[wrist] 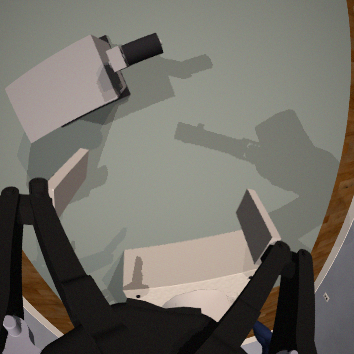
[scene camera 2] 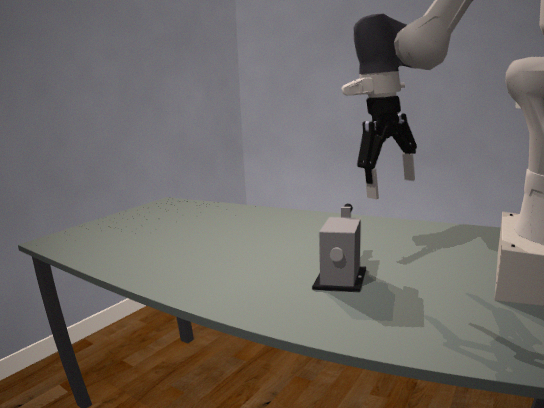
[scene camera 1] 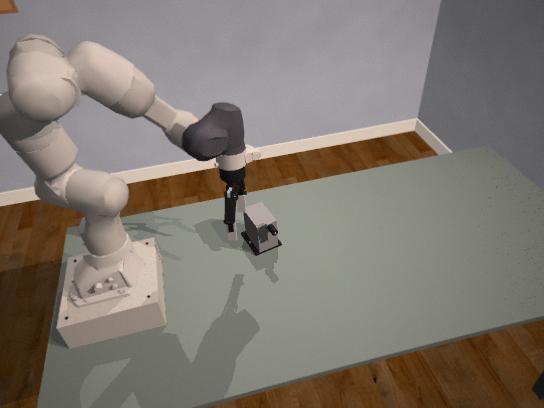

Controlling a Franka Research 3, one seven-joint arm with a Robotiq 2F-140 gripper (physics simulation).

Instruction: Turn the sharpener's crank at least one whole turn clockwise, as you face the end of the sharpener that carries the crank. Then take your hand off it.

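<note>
The pencil sharpener (scene camera 1: 259, 216) (scene camera 2: 340, 243) (wrist: 60, 90), a light grey box on a black base plate, stands upright on the table (scene camera 1: 400, 250) (scene camera 2: 200, 260) (wrist: 235, 30). Its crank (scene camera 1: 272, 230) (scene camera 2: 346, 211) (wrist: 142, 48), a short light arm with a black handle, is at the end facing away from scene camera 2. The arm points up and its handle sticks outward. My gripper (scene camera 1: 236, 218) (scene camera 2: 391, 179) (wrist: 166, 183) points down, wide open and empty, above the table on the robot-base side of the sharpener. It is apart from sharpener and crank. In the wrist view the sharpener lies at upper left, beyond the left finger.
The robot's pale base block (scene camera 1: 117, 322) (scene camera 2: 520, 280) (wrist: 185, 265) stands at the table's end, on the gripper's side of the sharpener. Shadows of the arm fall across the table. Walls stand beyond the table's edges.
</note>
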